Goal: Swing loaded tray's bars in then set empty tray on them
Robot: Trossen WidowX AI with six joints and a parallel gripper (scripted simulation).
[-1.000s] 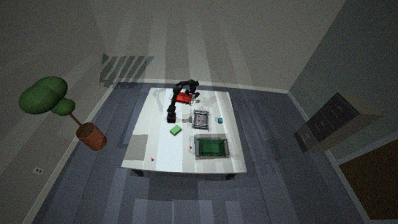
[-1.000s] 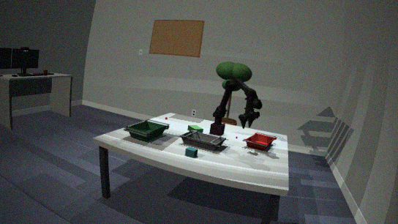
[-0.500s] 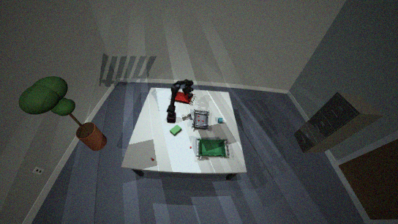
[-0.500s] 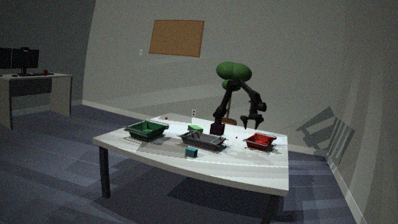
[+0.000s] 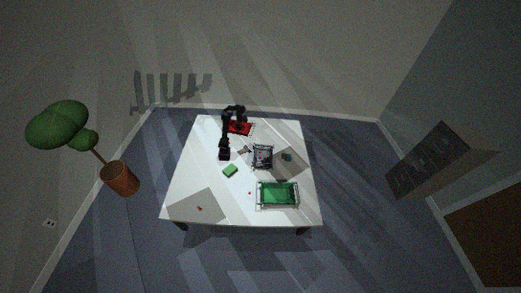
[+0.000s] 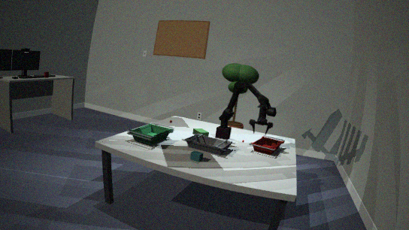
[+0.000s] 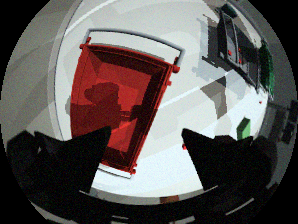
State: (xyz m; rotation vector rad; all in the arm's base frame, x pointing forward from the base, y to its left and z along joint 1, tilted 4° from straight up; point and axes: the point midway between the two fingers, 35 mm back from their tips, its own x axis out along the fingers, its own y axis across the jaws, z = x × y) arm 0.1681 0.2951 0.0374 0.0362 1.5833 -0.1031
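Now: gripper tip 9 cm to the right of the red tray and 7 cm above it. Round my gripper tip: teal block (45 cm ahead, 38 cm to the right, 9 cm below); then green block (12 cm behind, 47 cm to the right, 9 cm below).
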